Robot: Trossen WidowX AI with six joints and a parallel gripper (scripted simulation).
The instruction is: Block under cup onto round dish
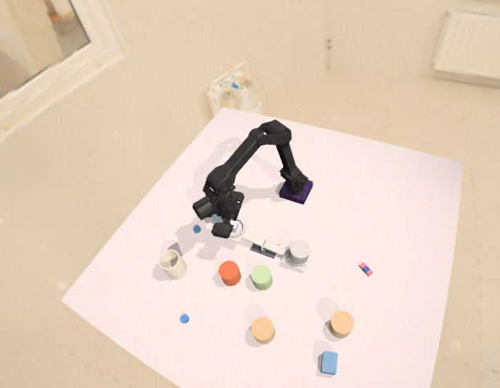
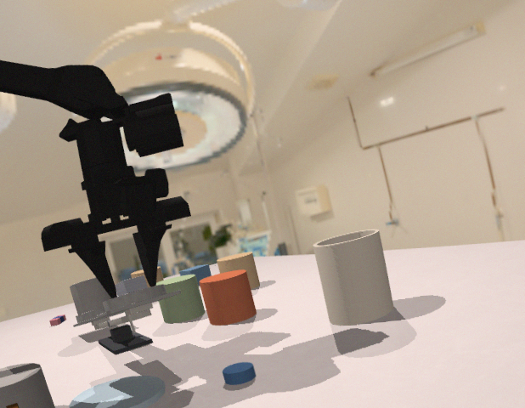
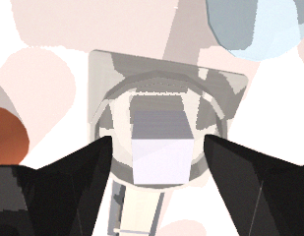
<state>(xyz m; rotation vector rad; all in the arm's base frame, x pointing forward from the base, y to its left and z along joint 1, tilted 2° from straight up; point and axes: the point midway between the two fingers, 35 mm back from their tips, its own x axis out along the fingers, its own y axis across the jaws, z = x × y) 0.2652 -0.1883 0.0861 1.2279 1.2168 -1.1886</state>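
My gripper tip is now 100 mm past the pale blue round dish, 90 mm to the left of it and 80 mm above it. From my gripper tip the other things lie so: green cylinder 170 mm ahead, 160 mm to the left, 50 mm below; grey block right at my gripper tip; red cylinder 160 mm ahead, 50 mm to the left, 50 mm below.
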